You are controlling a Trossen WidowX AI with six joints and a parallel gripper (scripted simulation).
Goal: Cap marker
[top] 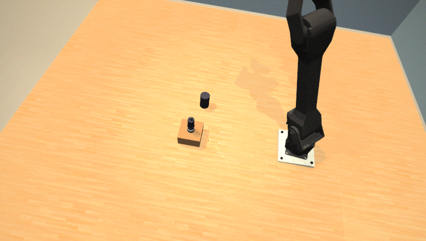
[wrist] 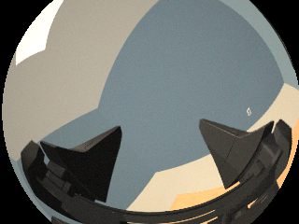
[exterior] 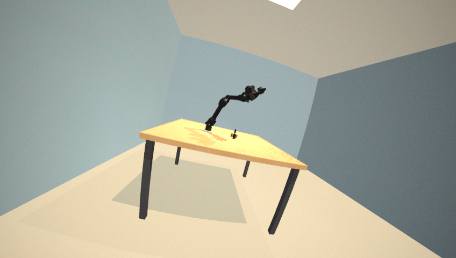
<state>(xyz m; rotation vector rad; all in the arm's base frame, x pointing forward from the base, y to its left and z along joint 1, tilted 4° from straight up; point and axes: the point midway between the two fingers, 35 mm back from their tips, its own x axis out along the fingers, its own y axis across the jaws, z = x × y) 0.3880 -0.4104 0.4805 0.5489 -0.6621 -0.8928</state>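
The marker cap is 120 mm behind my gripper tip, 340 mm to the left of it and 490 mm below it. Round my gripper tip: holder block: 110 mm behind, 460 mm to the left, 500 mm below.
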